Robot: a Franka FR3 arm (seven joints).
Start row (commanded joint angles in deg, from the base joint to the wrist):
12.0, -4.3, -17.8, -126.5, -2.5, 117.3, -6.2
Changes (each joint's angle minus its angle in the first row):
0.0, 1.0, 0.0, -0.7, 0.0, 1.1, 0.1
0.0, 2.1, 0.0, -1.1, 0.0, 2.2, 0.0
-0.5, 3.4, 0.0, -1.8, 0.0, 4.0, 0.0
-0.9, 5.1, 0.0, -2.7, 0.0, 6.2, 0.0
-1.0, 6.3, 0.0, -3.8, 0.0, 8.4, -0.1
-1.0, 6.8, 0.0, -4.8, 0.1, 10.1, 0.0
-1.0, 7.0, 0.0, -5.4, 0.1, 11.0, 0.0
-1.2, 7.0, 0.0, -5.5, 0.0, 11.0, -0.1
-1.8, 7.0, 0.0, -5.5, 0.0, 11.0, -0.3
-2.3, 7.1, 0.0, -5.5, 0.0, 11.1, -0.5
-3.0, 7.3, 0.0, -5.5, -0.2, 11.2, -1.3
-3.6, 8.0, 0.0, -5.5, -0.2, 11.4, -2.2
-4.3, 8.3, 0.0, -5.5, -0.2, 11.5, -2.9
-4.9, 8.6, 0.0, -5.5, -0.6, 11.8, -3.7
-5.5, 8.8, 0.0, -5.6, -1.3, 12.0, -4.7
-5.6, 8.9, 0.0, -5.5, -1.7, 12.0, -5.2
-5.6, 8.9, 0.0, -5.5, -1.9, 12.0, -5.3
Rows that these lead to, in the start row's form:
12.0, -3.3, -17.8, -127.2, -2.5, 118.4, -6.1
12.0, -2.2, -17.8, -127.6, -2.5, 119.5, -6.2
11.5, -0.9, -17.8, -128.3, -2.5, 121.3, -6.2
11.1, 0.8, -17.8, -129.2, -2.5, 123.5, -6.2
11.0, 2.0, -17.8, -130.3, -2.5, 125.7, -6.3
11.0, 2.5, -17.8, -131.3, -2.4, 127.4, -6.2
11.0, 2.7, -17.8, -131.9, -2.4, 128.3, -6.2
10.8, 2.7, -17.8, -132.0, -2.5, 128.3, -6.3
10.2, 2.7, -17.8, -132.0, -2.5, 128.3, -6.5
9.7, 2.8, -17.8, -132.0, -2.5, 128.4, -6.7
9.0, 3.0, -17.8, -132.0, -2.7, 128.5, -7.5
8.4, 3.7, -17.8, -132.0, -2.7, 128.7, -8.4
7.7, 4.0, -17.8, -132.0, -2.7, 128.8, -9.1
7.1, 4.3, -17.8, -132.0, -3.1, 129.1, -9.9
6.5, 4.5, -17.8, -132.1, -3.8, 129.3, -10.9
6.4, 4.6, -17.8, -132.0, -4.2, 129.3, -11.4
6.4, 4.6, -17.8, -132.0, -4.4, 129.3, -11.5

